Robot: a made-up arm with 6 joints. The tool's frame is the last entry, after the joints.
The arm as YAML. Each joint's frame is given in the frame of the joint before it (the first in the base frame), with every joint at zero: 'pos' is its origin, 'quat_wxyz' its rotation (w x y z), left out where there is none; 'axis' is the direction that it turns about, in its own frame. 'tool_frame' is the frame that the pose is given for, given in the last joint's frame.
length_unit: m
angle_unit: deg
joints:
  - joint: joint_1
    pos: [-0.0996, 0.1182, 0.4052]
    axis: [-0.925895, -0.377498, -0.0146]
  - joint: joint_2
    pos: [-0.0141, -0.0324, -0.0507]
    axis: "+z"
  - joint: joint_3
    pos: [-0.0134, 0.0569, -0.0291]
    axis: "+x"
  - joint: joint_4
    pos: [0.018, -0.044, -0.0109]
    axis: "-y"
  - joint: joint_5
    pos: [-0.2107, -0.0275, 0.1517]
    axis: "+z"
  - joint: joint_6
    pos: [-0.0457, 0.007, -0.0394]
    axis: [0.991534, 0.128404, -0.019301]
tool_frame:
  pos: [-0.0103, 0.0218, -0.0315]
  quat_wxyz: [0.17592, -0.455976, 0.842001, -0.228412]
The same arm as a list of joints. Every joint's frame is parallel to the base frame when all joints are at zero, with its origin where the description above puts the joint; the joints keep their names.
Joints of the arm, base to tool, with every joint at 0 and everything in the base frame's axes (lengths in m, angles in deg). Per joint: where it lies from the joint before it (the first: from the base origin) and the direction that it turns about. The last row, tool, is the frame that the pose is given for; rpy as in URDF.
joint_1: axis -0.925895 -0.377498 -0.0146 origin -0.0996 0.1182 0.4052
joint_2: axis 0 0 1 origin -0.0141 -0.0324 -0.0507
joint_3: axis 1 0 0 origin -0.0134 0.0569 -0.0291
joint_4: axis 0 -1 0 origin 0.018 -0.044 -0.0109
joint_5: axis 0 0 1 origin -0.2107 -0.0275 0.1517
joint_6: axis 0.991534 0.128404 -0.019301 origin -0.0457 0.007 -0.0394
tool: origin -0.0103 0.0218 -0.0315 rpy -146.83 5.05 -121.62

